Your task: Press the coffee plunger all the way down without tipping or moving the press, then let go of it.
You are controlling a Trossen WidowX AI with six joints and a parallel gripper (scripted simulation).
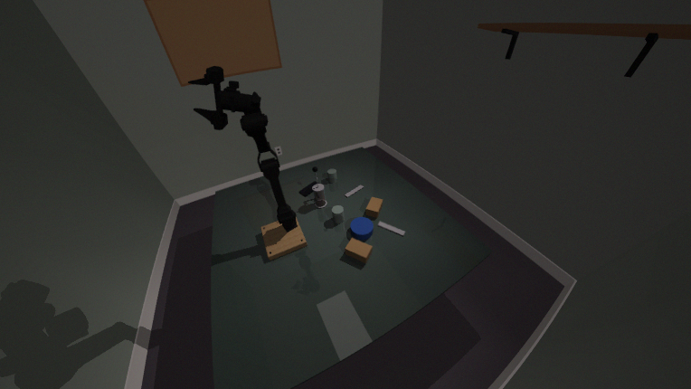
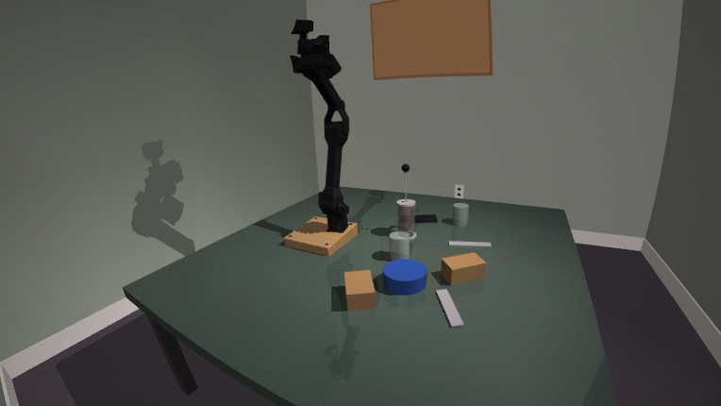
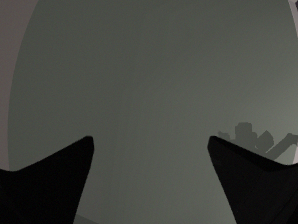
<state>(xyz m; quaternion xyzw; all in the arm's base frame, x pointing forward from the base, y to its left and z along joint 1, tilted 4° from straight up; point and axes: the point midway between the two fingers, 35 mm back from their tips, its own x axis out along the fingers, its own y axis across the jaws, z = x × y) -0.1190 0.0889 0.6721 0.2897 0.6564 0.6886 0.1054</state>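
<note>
Now: the coffee press 60 cm below my gripper tip, 40 cm ahead of it and 3 cm to the left of it. Round my gripper tip: dark flat slab (72 cm below, 43 cm ahead, 19 cm to the left); then blue disc (71 cm below, 45 cm ahead, 31 cm to the right).
</note>
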